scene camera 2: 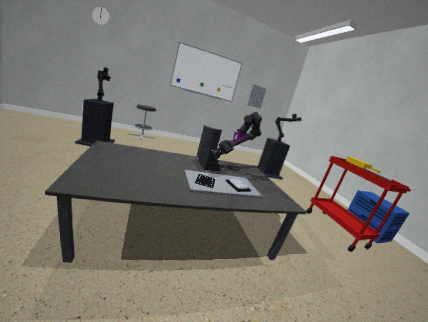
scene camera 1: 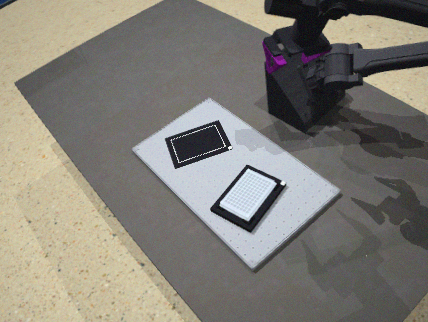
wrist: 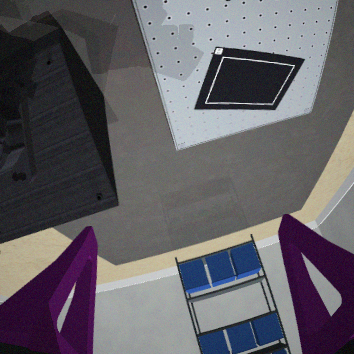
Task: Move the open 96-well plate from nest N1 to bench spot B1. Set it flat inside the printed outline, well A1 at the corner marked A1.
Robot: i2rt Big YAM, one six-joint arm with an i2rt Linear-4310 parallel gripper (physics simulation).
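Frame: origin at the arm's base, x ahead, y left, z up, level; millimetres.
Where they show: gripper, fingertip midpoint: (scene camera 2: 234, 141) (scene camera 1: 286, 66) (wrist: 189, 230); arm's base at its link origin: (scene camera 2: 212, 155) (scene camera 1: 315, 81) (wrist: 2, 135).
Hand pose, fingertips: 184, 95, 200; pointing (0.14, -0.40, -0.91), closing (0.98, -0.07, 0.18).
Note:
Things, the pixels of their top centre, and the offset from my fingertips, as dx, dy, dz. "spot": a spot on its surface instead. Level surfaces: height alone.
- white 96-well plate at its top centre: (scene camera 1: 247, 192) (scene camera 2: 238, 182) +178, +57, -254
- black nest at its top centre: (scene camera 1: 248, 194) (scene camera 2: 238, 183) +178, +57, -262
- white corner mark at its top centre: (scene camera 1: 283, 183) +89, +83, -268
- black pad at a spot on its surface: (wrist: 250, 82) (scene camera 1: 197, 143) (scene camera 2: 205, 180) spot: +177, -188, -278
- bare printed white outline at a spot on its surface: (wrist: 258, 61) spot: +186, -144, -278
- white corner square at a spot on its surface: (wrist: 218, 51) (scene camera 1: 229, 147) spot: +117, -113, -278
- dark table at its surface level: dz -292
The white 96-well plate (scene camera 1: 249, 194) (scene camera 2: 241, 183) lies flat on a black nest (scene camera 1: 251, 226) near one end of the pale perforated board (scene camera 1: 185, 182) (wrist: 180, 120). The nest has a white corner mark (scene camera 1: 283, 183). Nearer the other end, a black pad (scene camera 1: 198, 144) (scene camera 2: 205, 180) (wrist: 250, 82) carries a bare printed white outline (scene camera 1: 175, 154) (wrist: 258, 61), with a white corner square (scene camera 1: 230, 148) (wrist: 218, 51). The lettering is too small to read. My gripper (scene camera 1: 295, 57) (scene camera 2: 240, 136) (wrist: 189, 230), with purple fingers, is open and empty, raised near the arm's base, away from plate and pad. The plate does not show in the wrist view.
The arm's black base (scene camera 1: 295, 100) (wrist: 55, 125) stands on the dark table (scene camera 1: 100, 100) (scene camera 2: 125, 175) beside the board. A shelf rack (wrist: 225, 290) with blue bins stands beyond the table in the wrist view. A red cart (scene camera 2: 345, 218) stands on the floor at the right.

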